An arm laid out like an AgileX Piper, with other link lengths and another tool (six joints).
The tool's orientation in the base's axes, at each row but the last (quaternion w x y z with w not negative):
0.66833, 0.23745, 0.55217, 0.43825
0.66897, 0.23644, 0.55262, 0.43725
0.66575, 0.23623, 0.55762, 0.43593
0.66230, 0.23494, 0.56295, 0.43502
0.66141, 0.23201, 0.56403, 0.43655
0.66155, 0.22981, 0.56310, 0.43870
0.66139, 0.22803, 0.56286, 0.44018
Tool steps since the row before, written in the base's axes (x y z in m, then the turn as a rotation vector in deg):
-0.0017, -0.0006, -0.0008, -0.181, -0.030, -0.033
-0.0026, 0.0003, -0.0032, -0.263, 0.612, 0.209
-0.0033, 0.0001, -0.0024, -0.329, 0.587, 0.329
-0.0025, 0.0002, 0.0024, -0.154, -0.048, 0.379
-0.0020, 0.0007, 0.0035, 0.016, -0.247, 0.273
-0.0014, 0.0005, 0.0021, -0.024, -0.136, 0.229
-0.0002, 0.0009, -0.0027, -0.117, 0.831, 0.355
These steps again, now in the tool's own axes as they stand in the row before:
-0.0001, -0.0004, -0.0019, -0.009, 0.017, -0.185
0.0019, -0.0016, -0.0033, 0.405, 0.562, -0.089
0.0014, -0.0008, -0.0038, 0.319, 0.666, -0.124
-0.0011, 0.0028, -0.0017, -0.244, 0.327, -0.058
-0.0013, 0.0038, -0.0009, -0.356, 0.087, 0.039
-0.0007, 0.0024, -0.0007, -0.238, 0.121, 0.011
0.0022, -0.0016, -0.0007, 0.507, 0.744, 0.144

